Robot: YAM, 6 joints.
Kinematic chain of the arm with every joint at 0, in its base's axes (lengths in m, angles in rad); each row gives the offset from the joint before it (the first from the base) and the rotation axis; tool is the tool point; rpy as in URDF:
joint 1: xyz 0 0 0.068 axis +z
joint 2: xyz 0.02 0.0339 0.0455 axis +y
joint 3: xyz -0.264 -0.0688 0 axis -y
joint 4: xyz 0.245 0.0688 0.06 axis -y
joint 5: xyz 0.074 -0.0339 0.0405 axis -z
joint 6: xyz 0.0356 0 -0.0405 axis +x
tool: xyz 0 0 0 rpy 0 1.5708 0
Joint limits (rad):
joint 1: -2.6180..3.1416
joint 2: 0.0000..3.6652
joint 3: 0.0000..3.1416
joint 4: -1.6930..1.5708
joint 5: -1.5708..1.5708
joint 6: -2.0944..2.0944
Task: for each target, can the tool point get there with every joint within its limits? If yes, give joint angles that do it. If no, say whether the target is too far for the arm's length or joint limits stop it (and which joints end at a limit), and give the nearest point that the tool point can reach.
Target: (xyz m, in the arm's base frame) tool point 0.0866 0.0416 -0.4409
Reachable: no: joint limits stop it (at a limit: joint 2) | nearest point 0.1133 0.0544 -0.3588 | short by 0.087 m
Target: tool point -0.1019 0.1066 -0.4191
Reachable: no: joint limits stop it (at a limit: joint 2) | nearest point -0.1106 0.1157 -0.3693 | short by 0.051 m
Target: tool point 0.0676 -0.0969 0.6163
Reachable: yes | joints -1.0338 1.0387 1.6236 0.3927 -0.2420 -0.4723
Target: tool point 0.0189 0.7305 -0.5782
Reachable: no: too far | nearest point 0.0125 0.4846 -0.2927 | short by 0.377 m
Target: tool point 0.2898 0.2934 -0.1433
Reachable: yes | joints 0.7075 3.0753 1.9365 -0.7986 -1.3339 0.5075
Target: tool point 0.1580 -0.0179 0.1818
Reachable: yes | joints -0.0342 1.1809 0.6652 -1.0908 0.3577 -1.0226
